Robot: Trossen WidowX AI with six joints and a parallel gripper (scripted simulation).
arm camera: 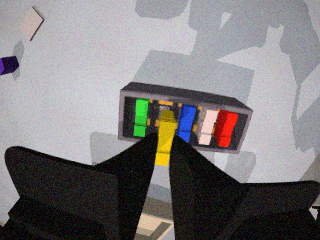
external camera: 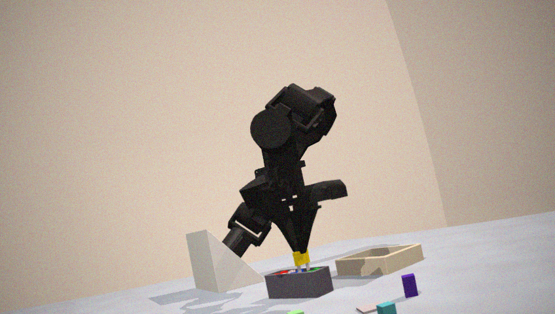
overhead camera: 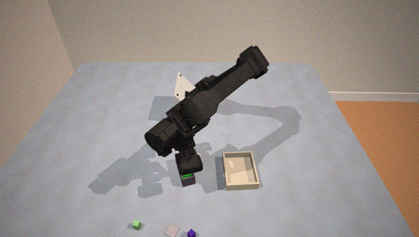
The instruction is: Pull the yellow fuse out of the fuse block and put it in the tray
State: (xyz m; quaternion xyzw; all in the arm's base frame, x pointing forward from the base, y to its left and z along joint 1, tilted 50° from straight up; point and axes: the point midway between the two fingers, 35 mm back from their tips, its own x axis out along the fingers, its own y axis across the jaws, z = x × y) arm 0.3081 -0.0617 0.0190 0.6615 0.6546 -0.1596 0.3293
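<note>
My gripper tip is now 40 mm above the blue fuse and 20 mm past it. Also, from my gripper tip: yellow fuse 10 mm below; green fuse 40 mm below, 20 mm ahead; pale fuse 40 mm below, 30 mm behind, 10 mm to the right.
</note>
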